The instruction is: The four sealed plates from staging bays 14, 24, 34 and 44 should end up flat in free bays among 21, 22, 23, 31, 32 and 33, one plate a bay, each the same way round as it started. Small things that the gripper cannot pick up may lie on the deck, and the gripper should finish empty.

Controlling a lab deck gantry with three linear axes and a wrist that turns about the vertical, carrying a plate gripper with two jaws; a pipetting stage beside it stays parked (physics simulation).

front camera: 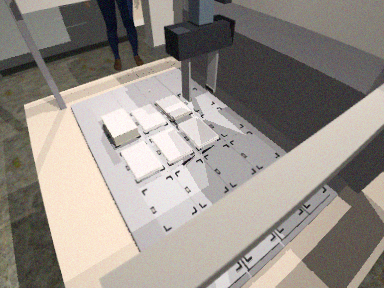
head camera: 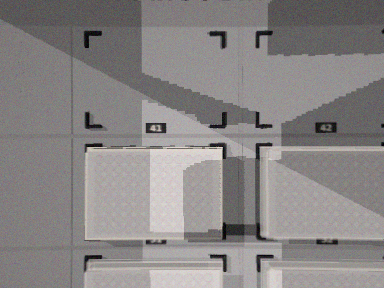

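Where they show: gripper, fingertip midpoint: [front camera: 198, 94]; robot's base at its link origin: [front camera: 103, 125].
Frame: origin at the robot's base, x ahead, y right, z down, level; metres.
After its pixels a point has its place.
My gripper [front camera: 200, 94] @(x 0.228, y -0.257, z -0.160 m) is open, with nothing between its jaws, raised near bay 41. A white plate [front camera: 173, 107] @(x 0.074, y -0.253, z -0.014 m) [head camera: 153, 193] @(x 0.064, y -0.258, z -0.014 m) lies in bay 31. Another [front camera: 199, 133] @(x 0.244, y -0.252, z -0.014 m) [head camera: 325, 195] @(x 0.219, y -0.256, z -0.014 m) lies in bay 32. A plate [front camera: 149, 118] @(x 0.079, y -0.149, z -0.014 m) [head camera: 153, 278] @(x 0.064, y -0.181, z -0.014 m) lies in bay 21 and a plate [front camera: 171, 145] @(x 0.237, y -0.147, z -0.014 m) [head camera: 325, 279] @(x 0.218, y -0.181, z -0.014 m) in bay 22. In the front view all four look flat. The gripper does not show in the head view. A beam hides part of the staging side in the front view; no plate can be made out there.
A tall white block [front camera: 119, 124] @(x 0.079, y -0.041, z -0.042 m) stands in bay 11, and a white plate [front camera: 142, 161] @(x 0.243, y -0.042, z -0.014 m) lies in bay 12. A tiny pale thing [front camera: 149, 90] @(x -0.098, y -0.237, z -0.004 m) lies on the deck beyond the plates. A thick beam [front camera: 250, 197] @(x 0.616, y -0.007, z -0.400 m) crosses the front.
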